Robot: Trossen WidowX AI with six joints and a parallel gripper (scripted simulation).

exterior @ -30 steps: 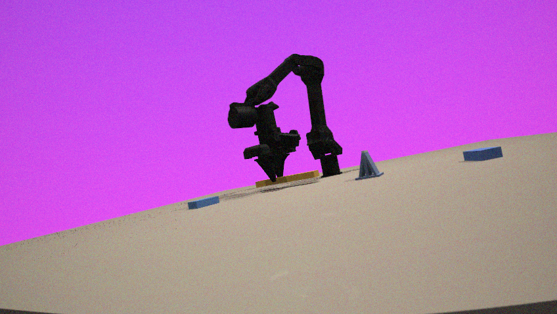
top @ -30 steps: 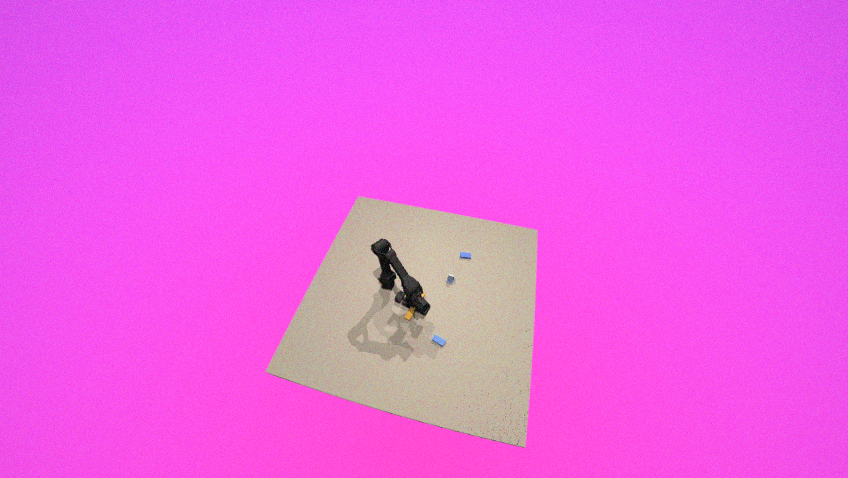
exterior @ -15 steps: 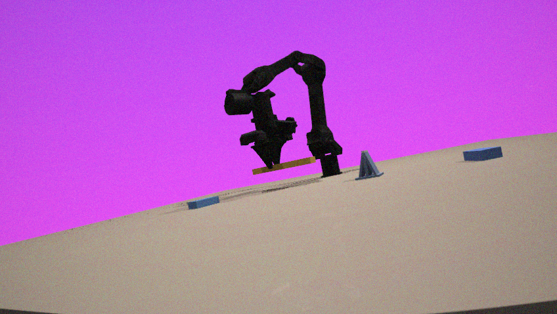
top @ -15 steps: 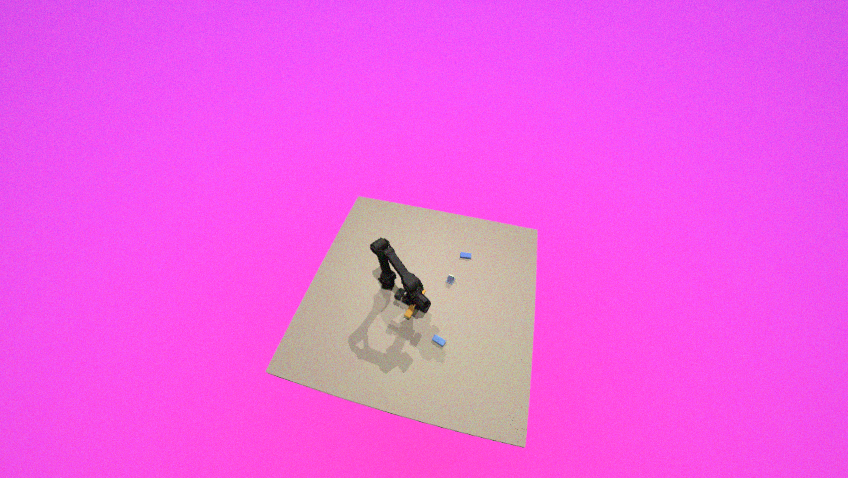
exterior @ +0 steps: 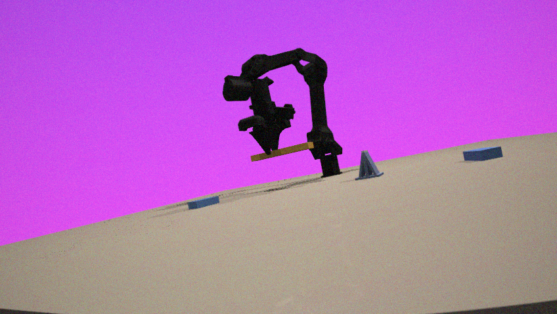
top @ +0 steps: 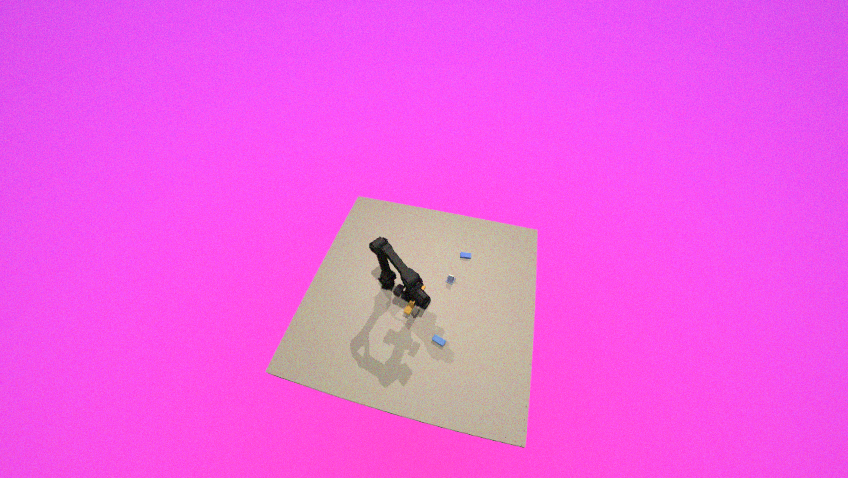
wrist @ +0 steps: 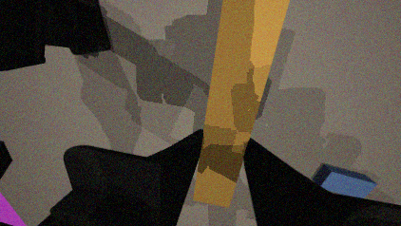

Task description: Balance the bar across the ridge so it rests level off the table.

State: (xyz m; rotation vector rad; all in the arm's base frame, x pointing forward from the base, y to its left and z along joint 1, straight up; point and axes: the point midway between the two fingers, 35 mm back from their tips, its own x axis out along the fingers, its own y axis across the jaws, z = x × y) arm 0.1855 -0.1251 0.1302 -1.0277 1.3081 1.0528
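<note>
My gripper tip is now 25 cm to the right of the grey-blue ridge, 16 cm short of it and 7 cm above it. The rest, counted from my gripper tip: bar 3 cm to the left, 1 cm ahead; blue block 44 cm to the left, 22 cm ahead, 9 cm below.
</note>
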